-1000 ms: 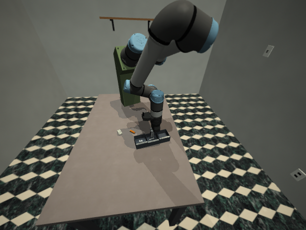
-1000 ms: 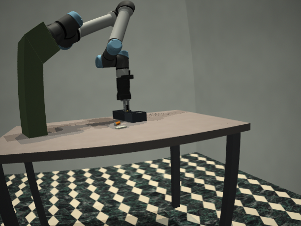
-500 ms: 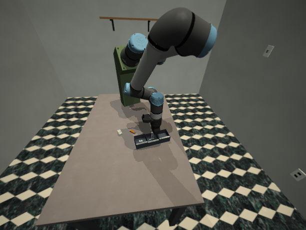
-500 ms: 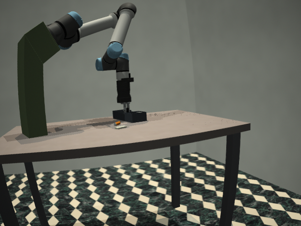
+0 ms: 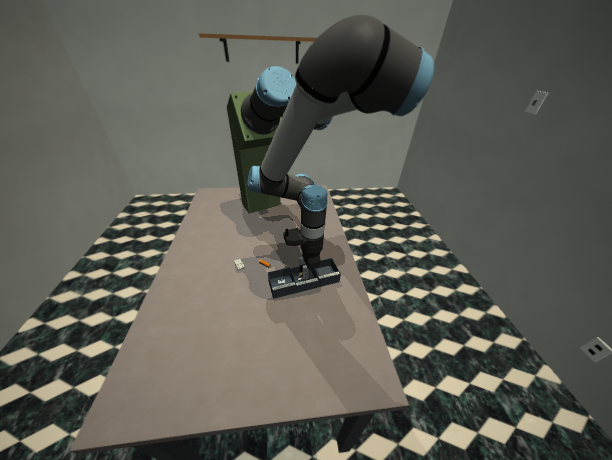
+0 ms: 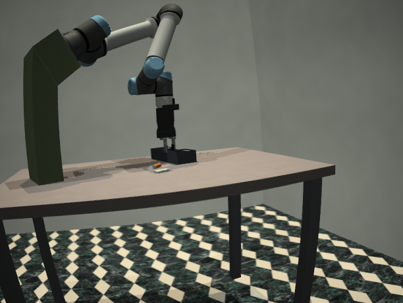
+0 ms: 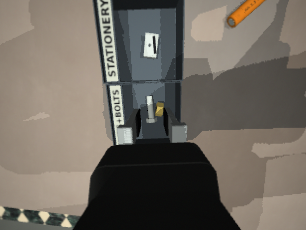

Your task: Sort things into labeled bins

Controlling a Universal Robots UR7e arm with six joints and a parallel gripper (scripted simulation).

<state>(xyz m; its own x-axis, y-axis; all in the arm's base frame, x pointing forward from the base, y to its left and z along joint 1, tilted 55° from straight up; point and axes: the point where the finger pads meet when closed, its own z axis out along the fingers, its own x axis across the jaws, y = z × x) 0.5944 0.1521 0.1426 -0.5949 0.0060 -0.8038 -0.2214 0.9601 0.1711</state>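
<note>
My hand is 1 cm short of the dark three-compartment bin row and 3 cm above it. The rest, counted from my hand: orange battery 7 cm behind, 16 cm to the right, 4 cm below; then grey bolt 4 cm below; then brass nut 1 cm behind, 1 cm to the right, 3 cm below.
</note>
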